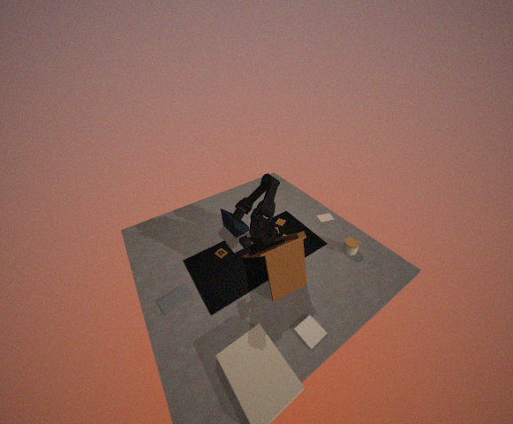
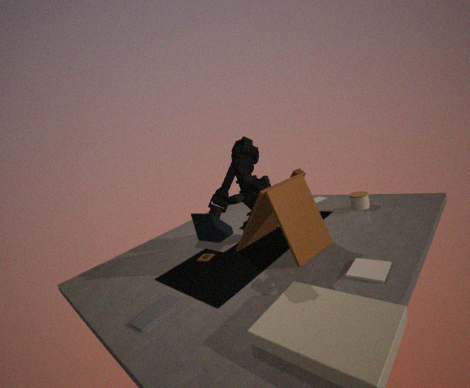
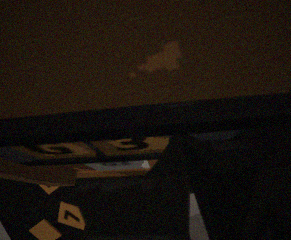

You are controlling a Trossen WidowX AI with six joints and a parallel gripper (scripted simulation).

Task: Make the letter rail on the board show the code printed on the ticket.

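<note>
My gripper tip is now 5 cm past the white ticket, 7 cm to the right of it and 7 cm above it. Round my gripper tip: white pad: 39 cm ahead, 1 cm to the left, 15 cm below; black mat: 14 cm behind, 4 cm to the left, 15 cm below; flat grey plate: 6 cm behind, 45 cm to the right, 15 cm below.
</note>
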